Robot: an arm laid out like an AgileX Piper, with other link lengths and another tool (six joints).
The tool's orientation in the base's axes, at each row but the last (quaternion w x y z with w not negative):
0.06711 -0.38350 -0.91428 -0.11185
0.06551 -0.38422 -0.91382 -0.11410
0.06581 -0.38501 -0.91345 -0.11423
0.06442 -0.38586 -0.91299 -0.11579
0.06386 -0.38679 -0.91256 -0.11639
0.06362 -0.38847 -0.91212 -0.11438
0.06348 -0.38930 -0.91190 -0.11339
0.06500 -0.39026 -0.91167 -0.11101
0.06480 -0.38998 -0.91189 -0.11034
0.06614 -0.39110 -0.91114 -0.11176
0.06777 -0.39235 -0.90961 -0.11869
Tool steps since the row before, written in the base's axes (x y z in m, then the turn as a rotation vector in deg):
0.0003 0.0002 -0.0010 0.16 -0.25 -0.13
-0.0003 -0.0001 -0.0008 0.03 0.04 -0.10
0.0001 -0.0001 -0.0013 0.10 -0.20 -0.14
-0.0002 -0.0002 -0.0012 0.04 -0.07 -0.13
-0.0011 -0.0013 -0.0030 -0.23 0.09 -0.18
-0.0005 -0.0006 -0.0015 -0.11 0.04 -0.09
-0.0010 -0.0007 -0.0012 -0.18 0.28 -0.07
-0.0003 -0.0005 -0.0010 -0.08 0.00 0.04
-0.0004 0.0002 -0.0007 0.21 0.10 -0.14
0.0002 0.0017 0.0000 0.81 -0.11 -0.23
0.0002 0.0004 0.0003 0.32 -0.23 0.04
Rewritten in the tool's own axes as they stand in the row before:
-0.0003 0.0002 0.0010 -0.31 -0.08 0.06
0.0000 -0.0004 0.0008 -0.01 0.03 0.11
-0.0004 -0.0002 0.0012 -0.24 -0.09 0.08
-0.0002 -0.0005 0.0011 -0.10 -0.04 0.11
-0.0008 -0.0022 0.0026 0.18 -0.13 0.20
-0.0004 -0.0010 0.0013 0.09 -0.07 0.10
0.0000 -0.0014 0.0010 0.30 0.05 0.14
-0.0003 -0.0007 0.0008 0.06 -0.05 -0.04
0.0003 -0.0003 0.0007 -0.10 0.20 0.15
0.0010 0.0013 0.0004 -0.68 0.48 0.17
0.0002 0.0005 -0.0002 -0.37 0.09 -0.11

